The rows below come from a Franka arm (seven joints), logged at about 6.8 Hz.
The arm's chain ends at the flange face. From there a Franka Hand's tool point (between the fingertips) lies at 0.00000 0.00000 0.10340 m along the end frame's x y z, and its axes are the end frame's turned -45 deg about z.
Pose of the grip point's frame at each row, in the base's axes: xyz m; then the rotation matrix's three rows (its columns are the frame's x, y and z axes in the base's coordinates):
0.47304 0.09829 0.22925; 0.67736 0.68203 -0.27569; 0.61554 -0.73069 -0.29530; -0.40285 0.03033 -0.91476
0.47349 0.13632 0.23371; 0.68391 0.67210 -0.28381; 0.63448 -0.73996 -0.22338; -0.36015 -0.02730 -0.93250
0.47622 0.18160 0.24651; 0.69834 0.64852 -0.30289; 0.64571 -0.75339 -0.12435; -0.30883 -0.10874 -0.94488
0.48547 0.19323 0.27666; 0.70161 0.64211 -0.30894; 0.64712 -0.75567 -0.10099; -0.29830 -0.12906 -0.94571
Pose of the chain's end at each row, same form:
0.50155 0.12882 0.32384; 0.96123 0.00330 -0.27569; -0.08142 -0.95193 -0.29530; -0.26341 0.30630 -0.91476
0.50284 0.15942 0.33013; 0.95884 -0.00835 -0.28381; -0.07459 -0.97188 -0.22338; -0.27397 0.23536 -0.93250
0.50754 0.19446 0.34421; 0.95237 -0.03523 -0.30289; -0.07614 -0.98931 -0.12435; -0.29527 0.14148 -0.94488
0.51741 0.20367 0.37445; 0.95015 -0.04207 -0.30894; -0.07676 -0.99192 -0.10099; -0.30219 0.11967 -0.94571

